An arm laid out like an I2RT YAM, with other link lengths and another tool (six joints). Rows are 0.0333 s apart.
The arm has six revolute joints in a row. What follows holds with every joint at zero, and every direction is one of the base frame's. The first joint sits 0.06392 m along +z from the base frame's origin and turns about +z. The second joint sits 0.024 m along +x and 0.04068 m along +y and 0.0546 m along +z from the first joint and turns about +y. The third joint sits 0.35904 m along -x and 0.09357 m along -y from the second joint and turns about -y. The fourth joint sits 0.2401 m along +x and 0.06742 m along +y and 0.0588 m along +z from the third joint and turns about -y. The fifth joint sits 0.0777 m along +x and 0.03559 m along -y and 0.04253 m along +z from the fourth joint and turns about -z. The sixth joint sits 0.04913 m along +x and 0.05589 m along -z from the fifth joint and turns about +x. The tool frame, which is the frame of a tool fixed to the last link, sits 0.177 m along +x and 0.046 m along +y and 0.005 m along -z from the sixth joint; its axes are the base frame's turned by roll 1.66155, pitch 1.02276 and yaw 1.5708 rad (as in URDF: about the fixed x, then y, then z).
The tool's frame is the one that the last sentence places.
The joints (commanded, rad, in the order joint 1, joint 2, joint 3, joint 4, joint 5, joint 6), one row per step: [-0.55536, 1.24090, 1.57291, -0.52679, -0.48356, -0.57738]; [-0.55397, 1.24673, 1.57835, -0.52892, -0.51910, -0.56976]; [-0.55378, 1.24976, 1.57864, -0.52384, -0.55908, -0.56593]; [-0.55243, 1.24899, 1.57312, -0.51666, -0.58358, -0.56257]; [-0.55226, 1.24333, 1.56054, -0.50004, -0.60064, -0.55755]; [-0.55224, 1.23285, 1.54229, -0.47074, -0.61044, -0.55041]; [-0.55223, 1.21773, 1.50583, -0.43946, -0.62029, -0.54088]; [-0.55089, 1.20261, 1.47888, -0.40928, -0.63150, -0.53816]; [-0.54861, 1.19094, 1.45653, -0.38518, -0.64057, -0.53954]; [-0.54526, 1.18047, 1.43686, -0.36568, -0.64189, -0.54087]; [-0.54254, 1.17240, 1.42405, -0.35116, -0.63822, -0.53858]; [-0.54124, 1.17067, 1.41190, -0.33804, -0.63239, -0.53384]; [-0.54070, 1.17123, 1.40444, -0.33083, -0.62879, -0.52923]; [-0.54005, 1.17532, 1.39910, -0.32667, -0.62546, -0.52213]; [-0.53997, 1.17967, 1.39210, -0.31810, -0.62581, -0.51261]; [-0.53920, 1.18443, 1.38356, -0.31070, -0.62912, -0.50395]
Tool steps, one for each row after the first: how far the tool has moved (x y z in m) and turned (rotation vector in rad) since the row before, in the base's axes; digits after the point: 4 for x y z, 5 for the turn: [0.0009, 0.0078, 0.0012, 0.01471, -0.00184, 0.03495]; [0.0002, 0.0083, 0.0016, 0.00917, -0.00611, 0.03876]; [-0.0003, 0.0058, 0.0003, 0.00605, -0.00446, 0.02485]; [-0.0008, 0.0041, 0.0009, 0.00257, -0.00969, 0.01615]; [-0.0011, 0.0028, 0.0027, -0.00281, -0.01878, 0.00867]; [-0.0018, 0.0033, -0.0034, 0.00552, -0.00862, 0.00853]; [-0.0024, 0.0042, 0.0002, -0.00557, -0.01625, 0.01212]; [-0.0018, 0.0037, -0.0006, -0.00740, -0.01216, 0.01142]; [-0.0013, 0.0024, -0.0011, -0.00655, -0.00900, 0.00478]; [-0.0009, 0.0010, 0.0001, -0.00312, -0.00795, -0.00112]; [0.0011, -0.0011, -0.0018, 0.00282, -0.00157, -0.00488]; [0.0011, -0.0010, -0.0018, 0.00469, 0.00130, -0.00340]; [0.0020, -0.0014, -0.0025, 0.00947, 0.00532, -0.00324]; [0.0021, -0.0009, -0.0022, 0.01091, 0.00320, -0.00038]; [0.0021, -0.0001, -0.0033, 0.01193, 0.00566, 0.00330]
